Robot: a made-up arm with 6 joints. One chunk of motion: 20 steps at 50 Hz.
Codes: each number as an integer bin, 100 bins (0 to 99) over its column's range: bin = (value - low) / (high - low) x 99, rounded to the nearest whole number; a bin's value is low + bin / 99 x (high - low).
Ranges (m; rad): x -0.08..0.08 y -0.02..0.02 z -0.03..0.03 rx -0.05..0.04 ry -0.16..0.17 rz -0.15..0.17
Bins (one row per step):
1: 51 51 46 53 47 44
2: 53 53 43 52 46 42
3: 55 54 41 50 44 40
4: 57 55 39 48 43 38
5: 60 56 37 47 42 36
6: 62 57 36 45 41 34
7: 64 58 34 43 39 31
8: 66 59 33 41 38 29
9: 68 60 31 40 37 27
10: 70 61 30 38 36 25
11: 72 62 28 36 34 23
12: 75 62 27 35 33 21
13: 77 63 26 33 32 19
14: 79 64 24 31 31 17
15: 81 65 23 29 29 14
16: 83 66 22 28 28 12
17: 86 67 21 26 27 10
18: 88 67 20 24 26 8
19: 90 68 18 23 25 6
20: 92 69 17 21 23 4
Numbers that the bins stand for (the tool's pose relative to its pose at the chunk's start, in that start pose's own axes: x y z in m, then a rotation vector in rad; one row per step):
1: 0.0024 0.0006 -0.0021 -0.0018 -0.0033 -0.0078
2: 0.0057 0.0014 -0.0039 -0.0027 -0.0067 -0.0142
3: 0.0089 0.0018 -0.0052 -0.0045 -0.0133 -0.0207
4: 0.0121 0.0022 -0.0064 -0.0064 -0.0167 -0.0272
5: 0.0170 0.0026 -0.0076 -0.0073 -0.0200 -0.0336
6: 0.0202 0.0030 -0.0082 -0.0091 -0.0233 -0.0401
7: 0.0234 0.0034 -0.0094 -0.0109 -0.0300 -0.0498
8: 0.0267 0.0038 -0.0100 -0.0127 -0.0333 -0.0563
9: 0.0299 0.0042 -0.0112 -0.0136 -0.0367 -0.0627
10: 0.0331 0.0046 -0.0118 -0.0155 -0.0400 -0.0692
11: 0.0364 0.0051 -0.0130 -0.0173 -0.0467 -0.0757
12: 0.0412 0.0051 -0.0136 -0.0182 -0.0500 -0.0821
13: 0.0444 0.0055 -0.0142 -0.0200 -0.0533 -0.0886
14: 0.0477 0.0059 -0.0155 -0.0218 -0.0567 -0.0951
15: 0.0509 0.0063 -0.0161 -0.0236 -0.0633 -0.1047
16: 0.0541 0.0067 -0.0167 -0.0245 -0.0667 -0.1112
17: 0.0590 0.0071 -0.0173 -0.0264 -0.0700 -0.1177
18: 0.0622 0.0071 -0.0179 -0.0282 -0.0733 -0.1241
19: 0.0655 0.0075 -0.0191 -0.0291 -0.0767 -0.1306
20: 0.0687 0.0079 -0.0197 -0.0309 -0.0833 -0.1371

